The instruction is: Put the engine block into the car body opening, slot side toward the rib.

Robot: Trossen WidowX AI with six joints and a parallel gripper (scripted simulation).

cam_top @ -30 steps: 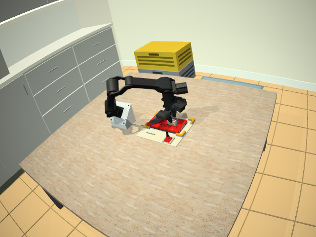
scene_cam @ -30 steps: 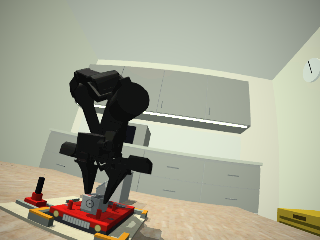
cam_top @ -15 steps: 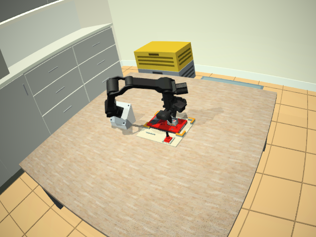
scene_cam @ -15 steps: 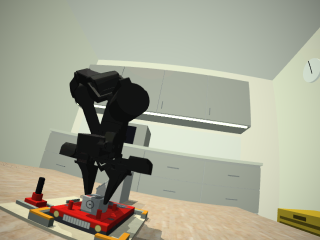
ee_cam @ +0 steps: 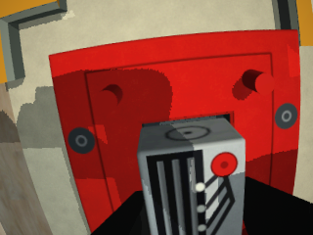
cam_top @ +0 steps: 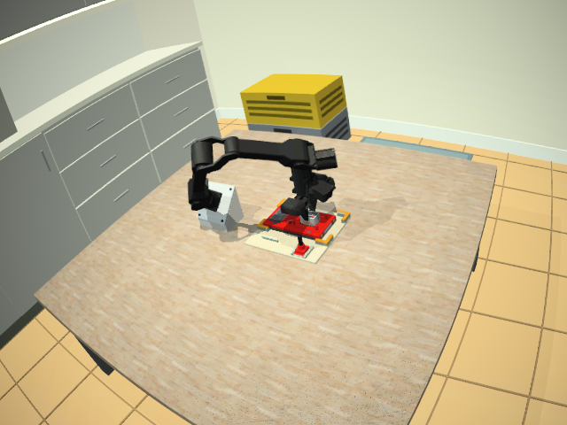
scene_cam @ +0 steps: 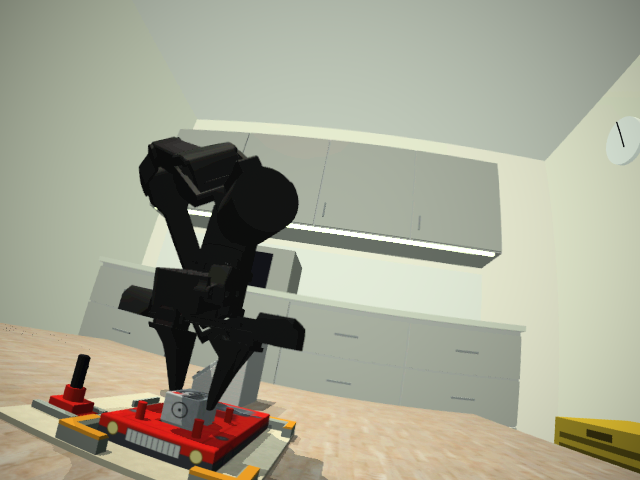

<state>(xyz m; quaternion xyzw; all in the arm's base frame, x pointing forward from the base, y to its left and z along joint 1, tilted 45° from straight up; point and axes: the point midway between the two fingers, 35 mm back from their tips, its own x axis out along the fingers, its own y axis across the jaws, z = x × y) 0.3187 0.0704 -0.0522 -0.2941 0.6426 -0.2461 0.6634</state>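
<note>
Now: the grey engine block 1 cm below my gripper tip.
</note>
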